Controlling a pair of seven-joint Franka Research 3 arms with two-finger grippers.
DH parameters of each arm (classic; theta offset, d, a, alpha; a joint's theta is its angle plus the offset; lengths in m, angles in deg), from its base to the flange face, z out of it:
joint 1: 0 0.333 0 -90
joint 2: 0 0 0 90
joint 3: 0 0.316 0.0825 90
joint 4: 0 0 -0.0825 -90
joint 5: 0 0.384 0 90
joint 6: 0 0 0.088 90
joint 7: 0 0.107 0 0
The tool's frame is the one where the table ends.
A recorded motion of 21 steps. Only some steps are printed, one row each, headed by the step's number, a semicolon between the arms.
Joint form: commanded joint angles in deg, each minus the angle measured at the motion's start. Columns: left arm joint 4, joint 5, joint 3, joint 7, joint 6, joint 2, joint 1; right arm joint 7, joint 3, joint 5, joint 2, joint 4, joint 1, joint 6.
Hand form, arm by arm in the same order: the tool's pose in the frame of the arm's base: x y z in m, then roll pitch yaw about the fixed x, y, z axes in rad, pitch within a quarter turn. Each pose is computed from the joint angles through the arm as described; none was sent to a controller.
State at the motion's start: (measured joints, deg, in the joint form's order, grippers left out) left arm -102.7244 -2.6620 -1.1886 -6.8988 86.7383 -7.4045 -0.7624; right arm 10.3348 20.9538 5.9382 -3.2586 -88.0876 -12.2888 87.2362
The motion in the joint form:
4: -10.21 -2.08 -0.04 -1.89 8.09 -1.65 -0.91; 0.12 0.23 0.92 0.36 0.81 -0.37 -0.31
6: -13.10 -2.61 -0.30 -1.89 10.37 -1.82 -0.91; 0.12 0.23 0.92 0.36 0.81 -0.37 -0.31
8: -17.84 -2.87 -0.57 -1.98 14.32 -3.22 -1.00; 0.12 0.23 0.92 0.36 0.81 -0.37 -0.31
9: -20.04 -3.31 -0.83 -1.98 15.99 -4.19 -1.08; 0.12 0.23 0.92 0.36 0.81 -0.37 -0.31
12: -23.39 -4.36 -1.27 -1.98 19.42 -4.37 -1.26; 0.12 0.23 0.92 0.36 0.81 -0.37 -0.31
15: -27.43 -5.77 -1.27 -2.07 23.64 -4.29 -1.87; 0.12 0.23 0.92 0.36 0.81 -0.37 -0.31
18: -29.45 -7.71 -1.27 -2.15 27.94 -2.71 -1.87; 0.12 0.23 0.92 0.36 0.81 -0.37 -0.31
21: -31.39 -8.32 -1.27 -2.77 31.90 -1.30 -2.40; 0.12 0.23 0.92 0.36 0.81 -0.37 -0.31
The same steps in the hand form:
4: 0.4934 -0.0337 0.5268 3.0889 0.1683 0.1124; 0.5255 0.0982 0.6682 -3.0348 -0.0223 -0.0261
6: 0.4904 -0.0364 0.5078 3.0830 0.1772 0.1127; 0.5255 0.0982 0.6682 -3.0348 -0.0223 -0.0261
8: 0.4811 -0.0387 0.4864 3.0807 0.1672 0.1153; 0.5255 0.0982 0.6682 -3.0348 -0.0223 -0.0261
9: 0.4750 -0.0416 0.4789 3.0746 0.1607 0.1139; 0.5255 0.0982 0.6682 -3.0348 -0.0223 -0.0261
12: 0.4701 -0.0471 0.4580 3.0613 0.1589 0.1145; 0.5255 0.0982 0.6682 -3.0348 -0.0223 -0.0261
15: 0.4633 -0.0520 0.4309 3.0437 0.1613 0.1223; 0.5255 0.0982 0.6682 -3.0348 -0.0223 -0.0261
18: 0.4662 -0.0527 0.4079 3.0175 0.1556 0.1469; 0.5255 0.0982 0.6682 -3.0348 -0.0223 -0.0261
21: 0.4666 -0.0559 0.3866 3.0140 0.1484 0.1641; 0.5255 0.0982 0.6682 -3.0348 -0.0223 -0.0261

